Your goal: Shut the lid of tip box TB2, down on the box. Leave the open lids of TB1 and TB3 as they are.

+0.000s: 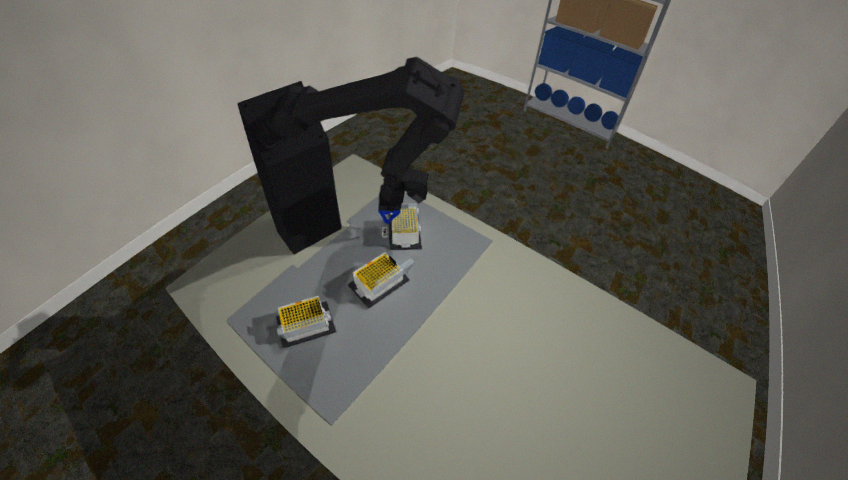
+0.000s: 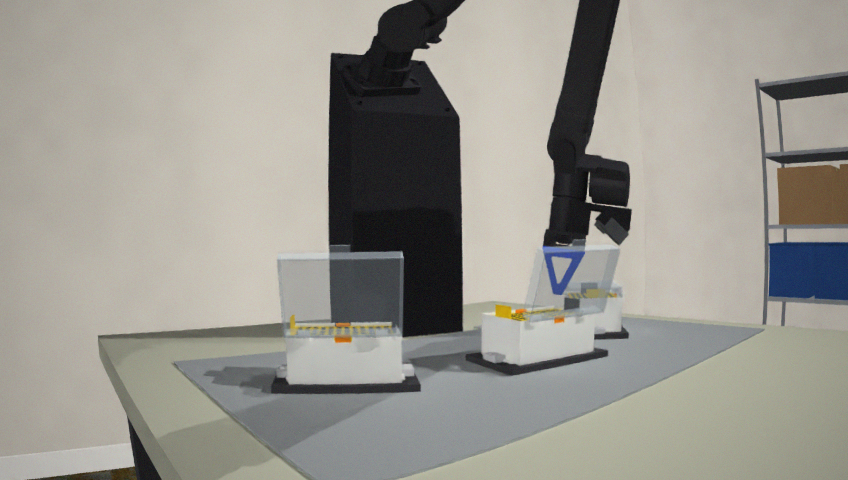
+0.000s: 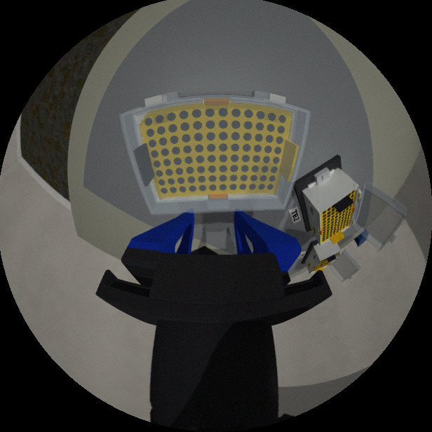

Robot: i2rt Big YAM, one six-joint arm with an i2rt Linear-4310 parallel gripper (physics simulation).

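Seen in the pictures: gripper, between the fingertips: (image 1: 386, 218) (image 2: 557, 293); arm's base, origin of its link: (image 1: 276, 126) (image 2: 380, 82).
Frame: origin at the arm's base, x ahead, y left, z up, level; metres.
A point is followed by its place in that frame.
The tip box with the TB2 label (image 3: 295, 215) beside its black base is the middle box (image 1: 380, 287) @(z -0.308, x 0.401, y -0.083 m) (image 2: 556, 343) @(z -0.396, x 0.377, y -0.029 m) (image 3: 330, 184). Its clear lid (image 1: 407, 267) @(z -0.286, x 0.431, y -0.001 m) (image 2: 599, 270) @(z -0.308, x 0.422, y -0.004 m) (image 3: 383, 215) stands open, leaning back. The box beside my gripper (image 1: 406, 236) (image 2: 611, 315) (image 3: 215, 147) looks shut, its clear lid lying over the yellow rack; its label is unreadable. The farthest box from me (image 1: 306, 330) @(z -0.331, x 0.315, y -0.287 m) (image 2: 343, 359) @(z -0.389, x 0.288, y -0.276 m) (image 3: 326, 251) has its lid (image 2: 306, 288) @(z -0.311, x 0.299, y -0.323 m) (image 3: 345, 265) upright. My gripper (image 1: 388, 221) @(z -0.362, x 0.233, y 0.173 m) (image 2: 559, 290) @(z -0.362, x 0.233, y 0.173 m) (image 3: 213, 213) is partly open and empty, at the robot-side edge of the nearest box. Contact is unclear.
The boxes stand on a grey mat (image 1: 351, 368) @(z -0.424, x 0.441, y -0.277 m) (image 2: 476, 416) @(z -0.424, x 0.441, y -0.240 m) on a pale table (image 1: 535, 356) @(z -0.427, x 0.844, y 0.028 m) (image 2: 714, 410) @(z -0.427, x 0.619, y -0.102 m). The black arm pedestal (image 1: 300, 196) @(z -0.211, x 0.060, y -0.017 m) (image 2: 398, 220) @(z -0.241, x 0.061, y -0.013 m) stands behind them. A shelf unit (image 1: 630, 92) (image 2: 765, 196) stands by the wall.
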